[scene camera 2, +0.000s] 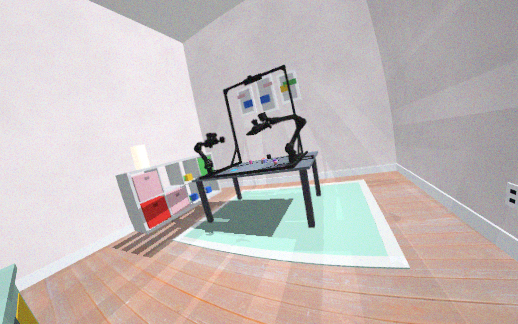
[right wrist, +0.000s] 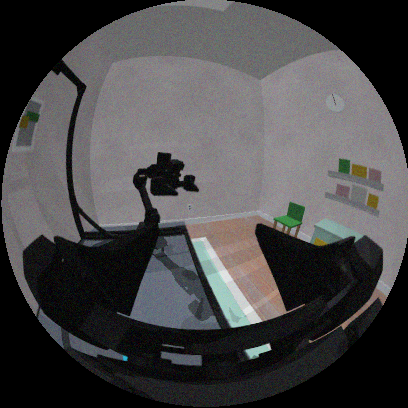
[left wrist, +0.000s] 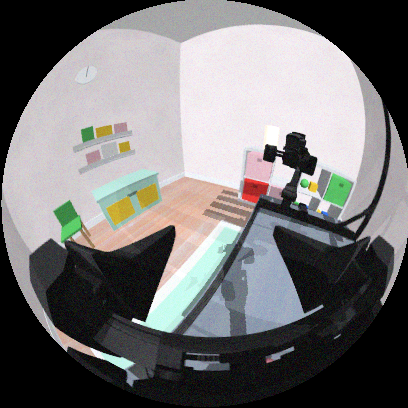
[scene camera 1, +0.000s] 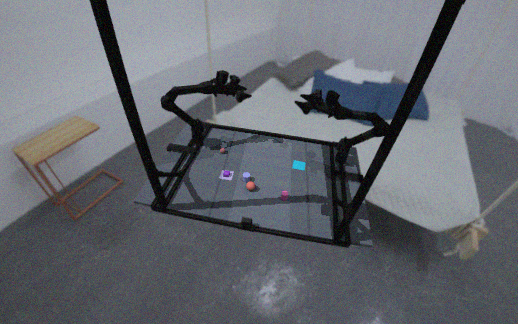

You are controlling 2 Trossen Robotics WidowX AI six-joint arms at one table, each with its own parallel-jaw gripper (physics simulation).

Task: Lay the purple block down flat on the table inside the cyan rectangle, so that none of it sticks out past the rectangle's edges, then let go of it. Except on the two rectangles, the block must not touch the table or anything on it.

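Observation:
The purple block sits on a pale lilac rectangle left of the table's middle in scene camera 1. The cyan rectangle lies flat to the right of it, with no block on it; a sliver of cyan shows low in the right wrist view. My left gripper is open and empty, high above the table's far side and away from the block. My right gripper is open and empty, also high above the far side. Neither touches anything.
Between the rectangles stand a blue-violet cylinder and, nearer the front, an orange-red ball. A magenta cylinder stands front right. A smaller red ball lies behind the purple block. A black frame with tall posts surrounds the table.

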